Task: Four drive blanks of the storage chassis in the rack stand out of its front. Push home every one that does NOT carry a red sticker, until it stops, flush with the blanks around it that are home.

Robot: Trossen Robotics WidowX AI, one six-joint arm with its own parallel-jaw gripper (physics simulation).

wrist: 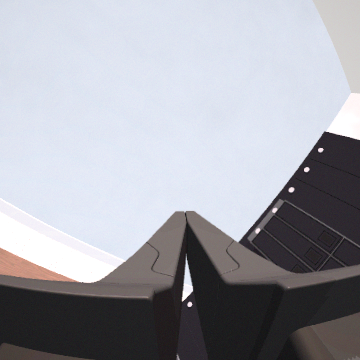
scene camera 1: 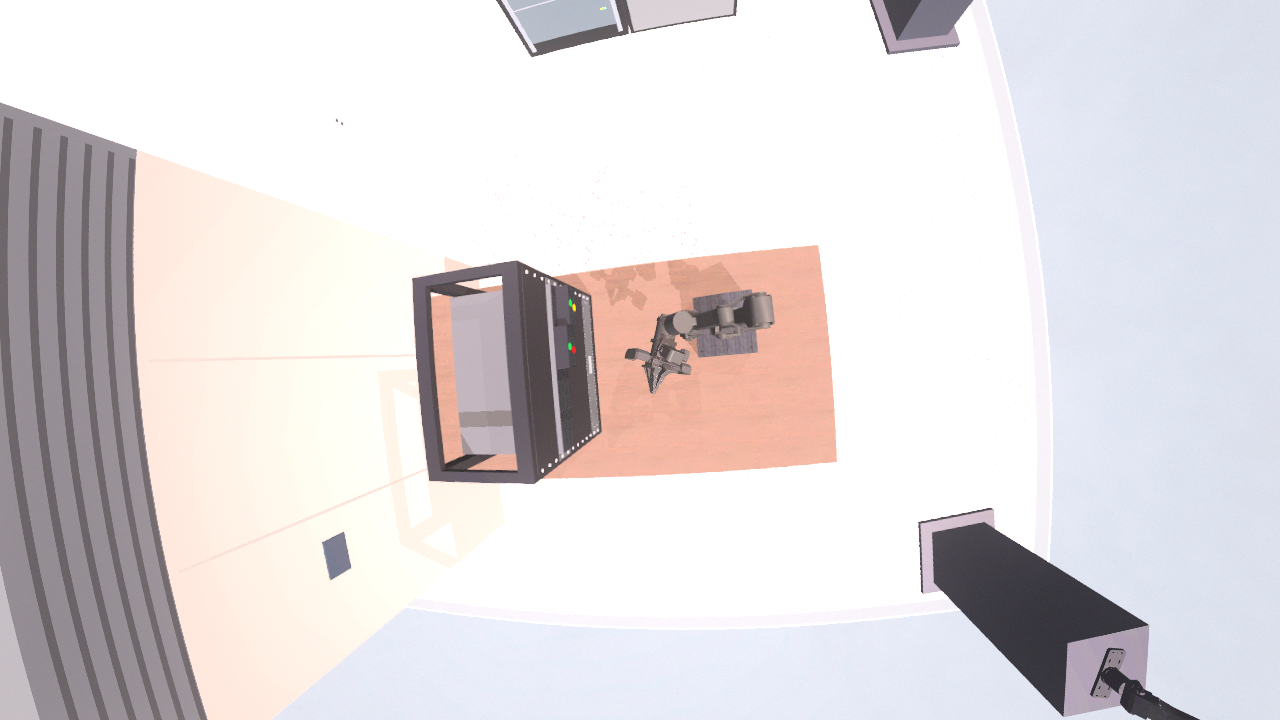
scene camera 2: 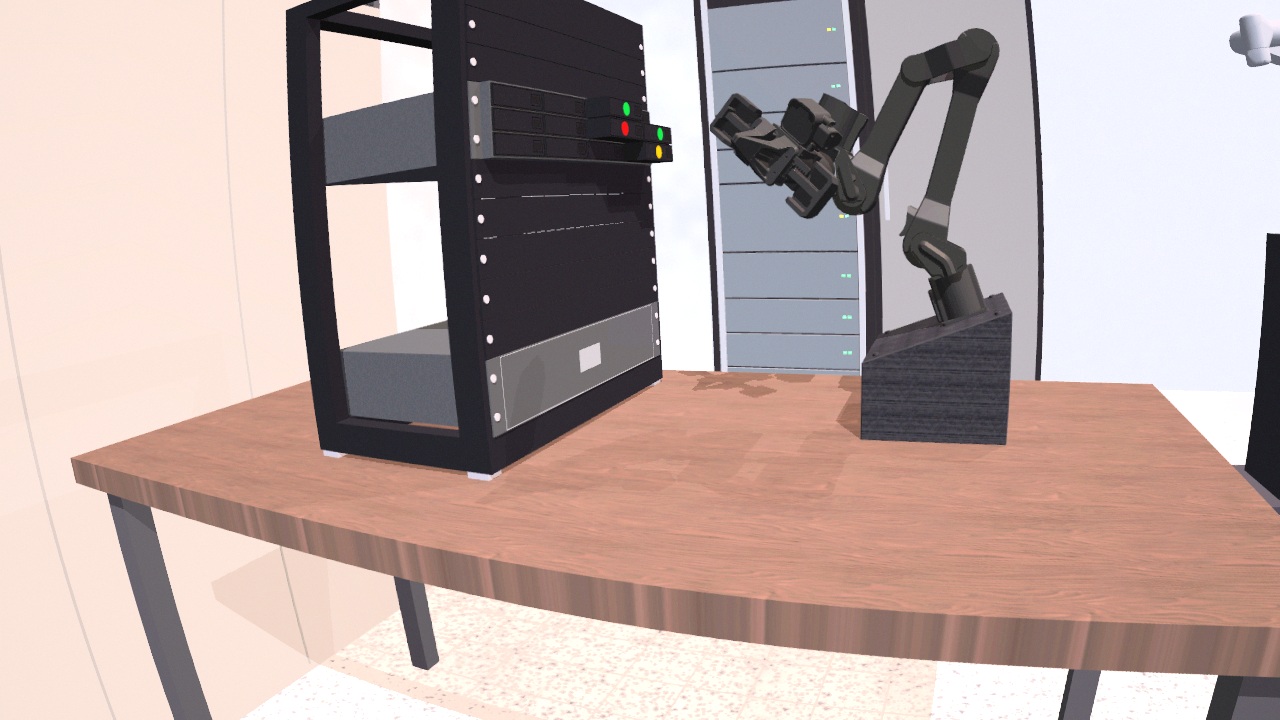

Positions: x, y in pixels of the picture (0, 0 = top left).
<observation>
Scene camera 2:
gripper: 734, 138
red-stickered drive blank: 613, 129
yellow-stickered drive blank: 641, 152
</observation>
